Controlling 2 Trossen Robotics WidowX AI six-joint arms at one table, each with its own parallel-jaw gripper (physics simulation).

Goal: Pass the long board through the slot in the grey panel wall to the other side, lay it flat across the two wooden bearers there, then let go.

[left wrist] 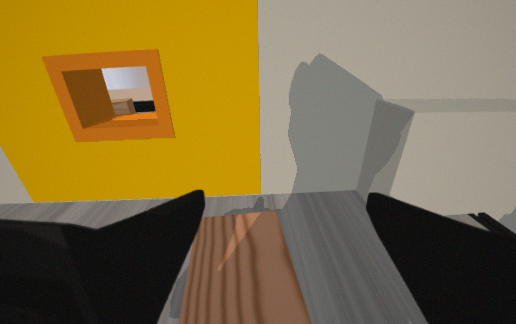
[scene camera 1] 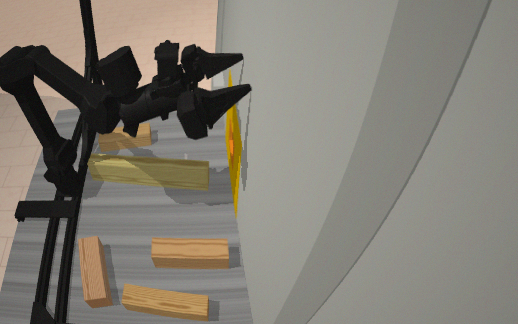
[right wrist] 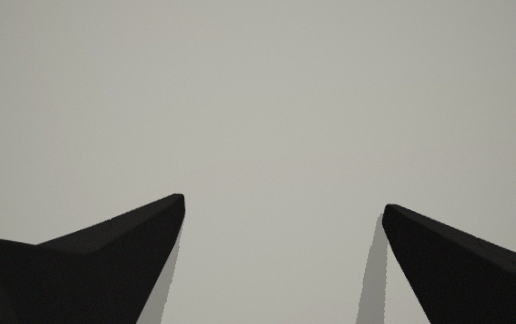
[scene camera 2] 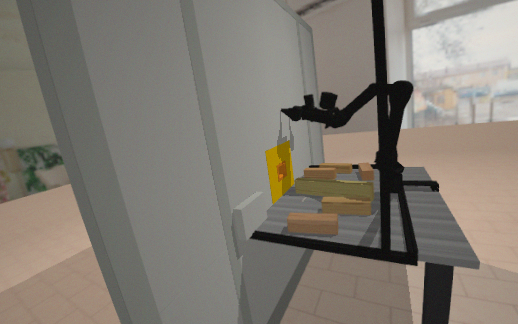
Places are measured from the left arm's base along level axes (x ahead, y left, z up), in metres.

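Pixels of known places: left gripper, between the fingertips: (left wrist: 285, 199); right gripper, between the fingertips: (scene camera 1: 246, 70) (right wrist: 283, 208) (scene camera 2: 284, 109); right arm's base, origin of its link: (scene camera 1: 68, 186) (scene camera 2: 392, 190).
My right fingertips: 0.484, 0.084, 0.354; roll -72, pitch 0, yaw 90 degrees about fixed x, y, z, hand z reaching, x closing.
Behind a point stands the place of what it marks, as x, y, z.
A slot with an orange frame (scene camera 1: 231, 142) {0.480, -0.062, 0.064} (scene camera 2: 281, 171) {0.464, 0.001, 0.075} (left wrist: 166, 100) {0.431, -0.081, 0.086} opens through a yellow plate on the grey wall (scene camera 1: 300, 125) {0.483, 0.336, 0.463} (scene camera 2: 240, 75) {0.483, -0.256, 0.481} (left wrist: 450, 50) {0.432, -0.330, 0.123}. A reddish-brown board (left wrist: 245, 270) {0.307, -0.148, 0.028} lies in the left wrist view; its near end is out of view. My left gripper (left wrist: 285, 199) {0.335, -0.170, 0.047} is open, its fingertips wide apart and nothing between them. On the other side, an olive-yellow plank (scene camera 1: 150, 172) {0.676, -0.010, 0.031} (scene camera 2: 334, 188) {0.710, -0.052, 0.019} lies among shorter wooden blocks; which are the bearers I cannot tell. My right gripper (scene camera 1: 247, 72) {0.484, 0.084, 0.354} (scene camera 2: 283, 111) {0.484, 0.084, 0.354} (right wrist: 283, 208) {0.484, 0.084, 0.354} is open and empty, high above the table, facing the wall.
Shorter blocks (scene camera 1: 190, 254) {0.589, 0.207, 0.031} (scene camera 1: 95, 272) {0.795, 0.251, 0.028} (scene camera 1: 165, 302) {0.646, 0.312, 0.025} (scene camera 1: 125, 138) {0.761, -0.147, 0.019} lie on the grey table (scene camera 1: 125, 220) {0.744, 0.090, -0.019} (scene camera 2: 445, 235) {1.025, -0.264, -0.019}. Another block (scene camera 2: 313, 223) {0.700, -0.330, 0.014} lies near the table's black frame rail (scene camera 2: 330, 247) {0.757, -0.380, -0.024}. A black upright post (scene camera 2: 380, 45) {0.889, -0.374, 0.445} stands by the right arm. A block (left wrist: 123, 106) {0.795, 0.172, 0.015} shows through the slot.
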